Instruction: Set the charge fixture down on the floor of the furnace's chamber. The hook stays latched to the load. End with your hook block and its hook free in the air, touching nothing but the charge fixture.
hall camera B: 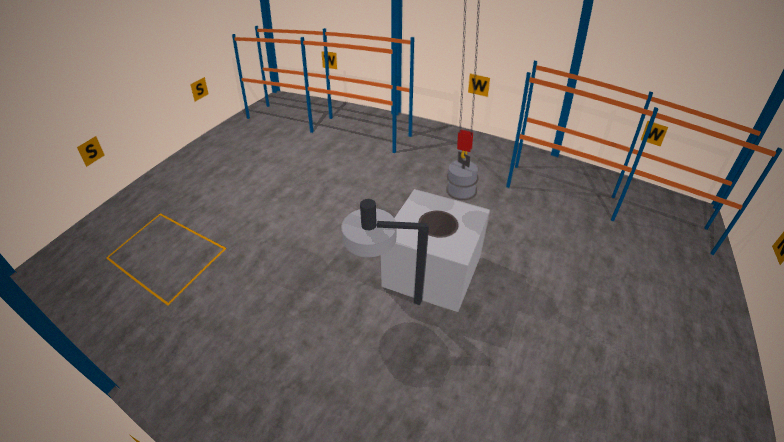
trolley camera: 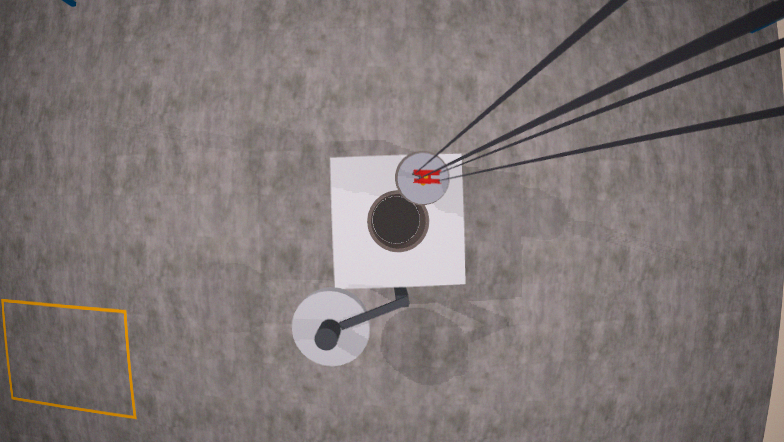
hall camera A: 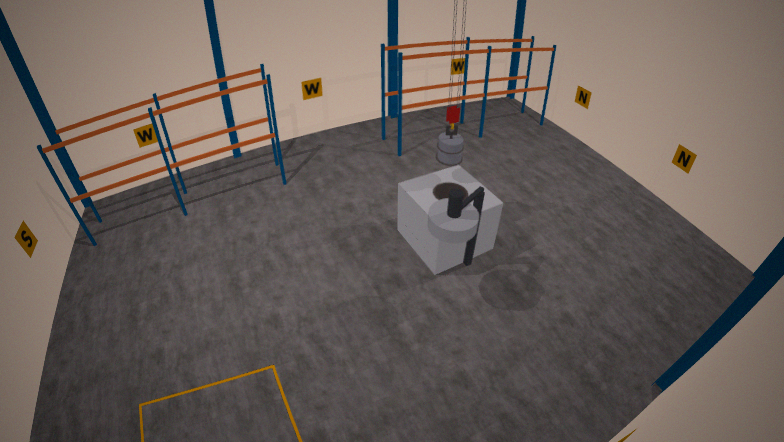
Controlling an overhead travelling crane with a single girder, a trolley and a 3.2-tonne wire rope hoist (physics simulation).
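The charge fixture (hall camera A: 450,149) (hall camera B: 462,180) (trolley camera: 412,193), a grey drum with a rim band, hangs upright in the air from my hook (hall camera A: 451,126) (hall camera B: 463,155), under the red hook block (hall camera A: 452,114) (hall camera B: 465,140) (trolley camera: 426,176). The hook is latched to its lug. The white furnace (hall camera A: 420,219) (hall camera B: 466,249) (trolley camera: 351,247) has a round dark chamber opening (hall camera A: 445,191) (hall camera B: 438,224) (trolley camera: 396,220) in its top. In the trolley view the fixture appears above and right of the opening, overlapping its edge slightly. The chamber floor looks dark.
The round furnace lid (hall camera A: 450,233) (hall camera B: 367,244) (trolley camera: 307,329) is swung aside on a dark arm (hall camera A: 473,196) (hall camera B: 400,225) (trolley camera: 373,312). Orange-and-blue racks (hall camera A: 399,109) (hall camera B: 394,126) stand along the west wall. A yellow outlined square (hall camera A: 205,385) (hall camera B: 192,231) (trolley camera: 130,365) marks the floor.
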